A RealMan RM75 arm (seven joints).
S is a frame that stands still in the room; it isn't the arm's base.
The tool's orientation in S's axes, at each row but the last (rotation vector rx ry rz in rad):
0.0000 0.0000 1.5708
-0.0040 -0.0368 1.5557
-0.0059 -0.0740 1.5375
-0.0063 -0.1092 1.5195
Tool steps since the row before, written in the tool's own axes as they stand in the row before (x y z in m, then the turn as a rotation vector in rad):
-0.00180 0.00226 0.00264 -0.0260 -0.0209 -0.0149
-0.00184 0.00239 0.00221 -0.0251 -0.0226 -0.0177
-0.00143 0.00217 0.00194 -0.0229 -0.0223 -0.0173
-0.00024 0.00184 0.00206 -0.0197 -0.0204 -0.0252
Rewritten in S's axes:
-0.00226 -0.00180 0.00264 0.0209 -0.0260 -0.0149
-0.00247 -0.00185 0.00211 0.0227 -0.0251 -0.0176
-0.00231 -0.00144 0.00176 0.0224 -0.0229 -0.0172
-0.00200 -0.00027 0.00190 0.0213 -0.0191 -0.0249

